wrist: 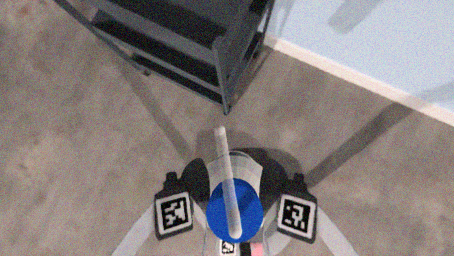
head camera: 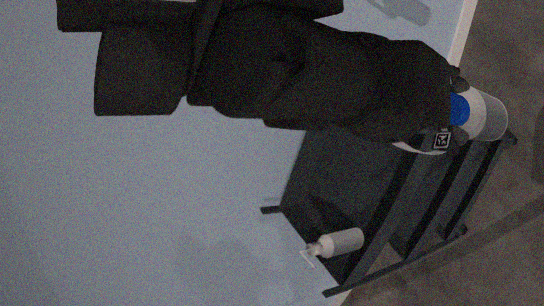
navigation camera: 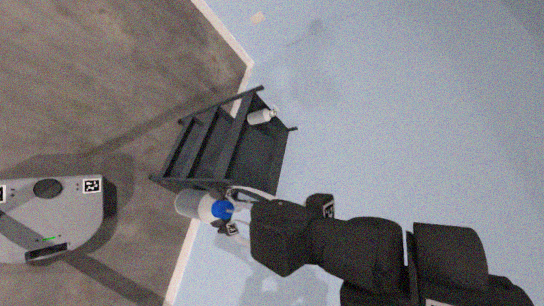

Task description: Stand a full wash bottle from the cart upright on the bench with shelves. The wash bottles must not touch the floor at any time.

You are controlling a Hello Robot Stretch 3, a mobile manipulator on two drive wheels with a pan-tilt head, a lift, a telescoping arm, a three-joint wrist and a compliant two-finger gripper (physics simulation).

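Seen in the pictures: gripper, fingertip midpoint: (head camera: 457,111) (navigation camera: 216,205); robot's base at its link origin: (navigation camera: 48,187).
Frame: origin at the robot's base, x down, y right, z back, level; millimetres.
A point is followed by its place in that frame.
A wash bottle with a blue cap and bent spout (head camera: 492,115) @[x -922, y 185, z 21 mm] (navigation camera: 190,204) @[x -916, y 186, z 13 mm] (wrist: 219,212) is upright between the fingers of my gripper (head camera: 459,110) @[x -942, y 226, z 21 mm] (navigation camera: 218,209) @[x -942, y 226, z 21 mm] (wrist: 234,178) @[x -942, y 226, z 21 mm]. The gripper is shut on it below the cap. In the wrist view it hangs over the floor, beside the end of the dark three-tier cart (head camera: 345,165) @[x -663, y 714, z -106 mm] (navigation camera: 257,155) @[x -663, y 679, z -99 mm] (wrist: 221,80). A second wash bottle with a pale cap (head camera: 345,242) @[x -727, y 617, z -269 mm] (navigation camera: 259,117) @[x -740, y 618, z -267 mm] stands upright on the cart's top tier, at the opposite end. The bench with shelves does not show in these views.
My arm (head camera: 325,75) @[x -1216, y 138, z 13 mm] (navigation camera: 365,240) @[x -1219, y 154, z 3 mm] reaches along the light blue wall (head camera: 150,190) @[x -1090, y 929, z -186 mm] (navigation camera: 425,100) @[x -1367, y 976, z -285 mm] (wrist: 420,45). The cart stands close to that wall. My wheeled base (navigation camera: 60,215) @[x -160, y 33, z 108 mm] is on the brown floor (navigation camera: 125,65) @[x 0, y 286, z -681 mm] (wrist: 75,175) in the navigation view.
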